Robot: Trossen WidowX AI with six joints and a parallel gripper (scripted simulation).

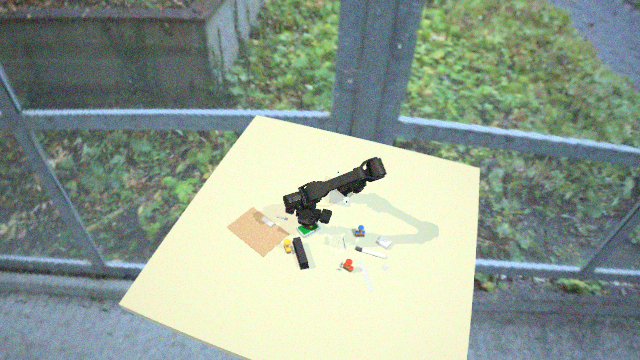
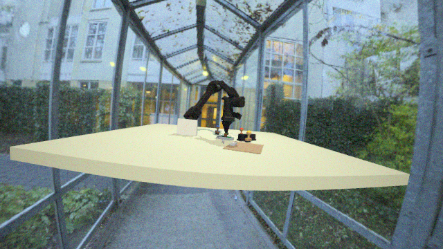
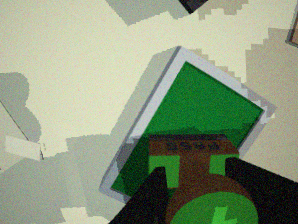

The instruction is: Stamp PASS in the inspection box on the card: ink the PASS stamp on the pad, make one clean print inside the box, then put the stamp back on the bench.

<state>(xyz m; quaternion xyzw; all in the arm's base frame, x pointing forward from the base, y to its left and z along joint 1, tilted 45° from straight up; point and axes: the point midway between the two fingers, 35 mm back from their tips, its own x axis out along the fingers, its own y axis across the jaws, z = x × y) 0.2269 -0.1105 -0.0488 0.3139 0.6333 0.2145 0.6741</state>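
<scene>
My gripper tip is 30 mm above the green ink pad. Also, from my gripper tip: green stamp right at my gripper tip; pale card 140 mm to the left, 50 mm ahead, 40 mm below; yellow stamp 120 mm ahead, 60 mm to the right, 20 mm below.
</scene>
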